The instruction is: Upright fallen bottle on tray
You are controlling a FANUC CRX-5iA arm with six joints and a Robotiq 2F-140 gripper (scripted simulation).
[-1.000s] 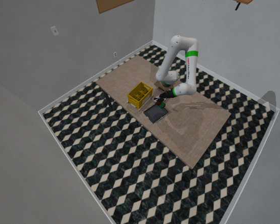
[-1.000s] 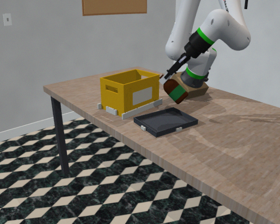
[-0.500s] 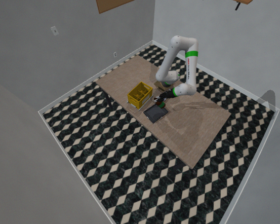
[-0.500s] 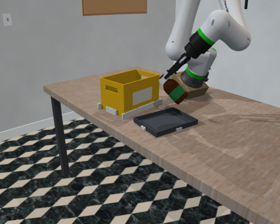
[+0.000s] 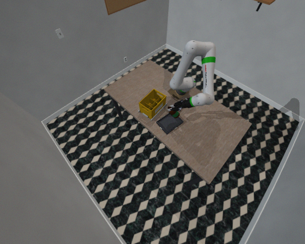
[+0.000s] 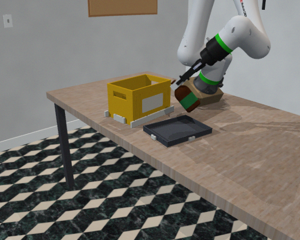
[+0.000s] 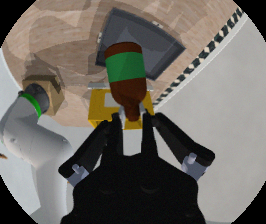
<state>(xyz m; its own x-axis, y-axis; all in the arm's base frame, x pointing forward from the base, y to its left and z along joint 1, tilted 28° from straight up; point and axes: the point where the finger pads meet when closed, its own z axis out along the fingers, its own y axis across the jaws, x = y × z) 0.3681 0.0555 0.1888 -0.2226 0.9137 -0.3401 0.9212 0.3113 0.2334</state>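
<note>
The bottle lies 5 cm below my hand, 2 cm to the left of it and 1 cm behind it. Also, from my hand: yellow crate 25 cm to the right, 13 cm below, 2 cm ahead; dark grey tray 20 cm below, 4 cm to the left, 4 cm ahead.
</note>
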